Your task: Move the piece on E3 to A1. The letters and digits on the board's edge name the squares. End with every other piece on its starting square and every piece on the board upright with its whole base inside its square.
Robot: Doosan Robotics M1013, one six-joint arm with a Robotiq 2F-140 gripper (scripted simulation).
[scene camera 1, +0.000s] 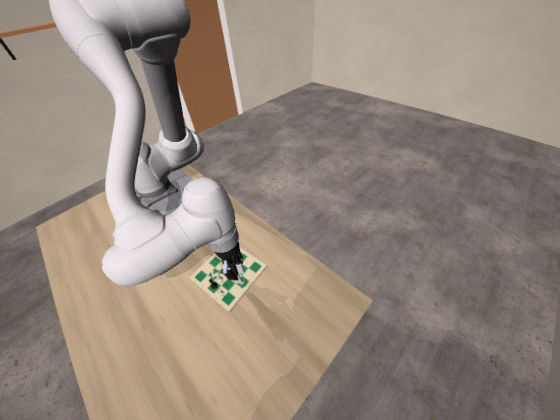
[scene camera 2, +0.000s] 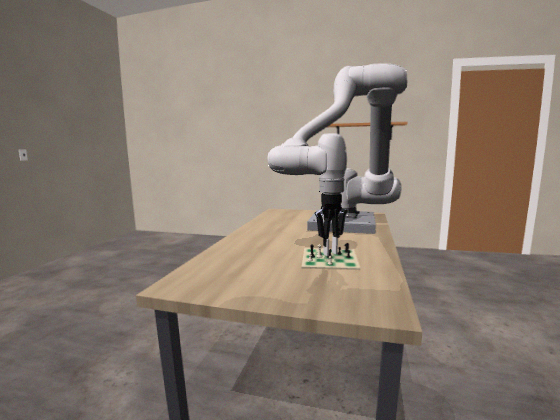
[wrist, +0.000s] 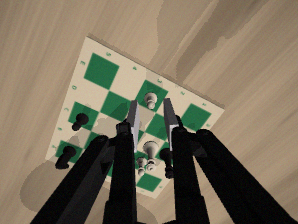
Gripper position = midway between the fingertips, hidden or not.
Note:
In view: my gripper [scene camera 2: 330,254].
My gripper shows as well in the wrist view [wrist: 151,109].

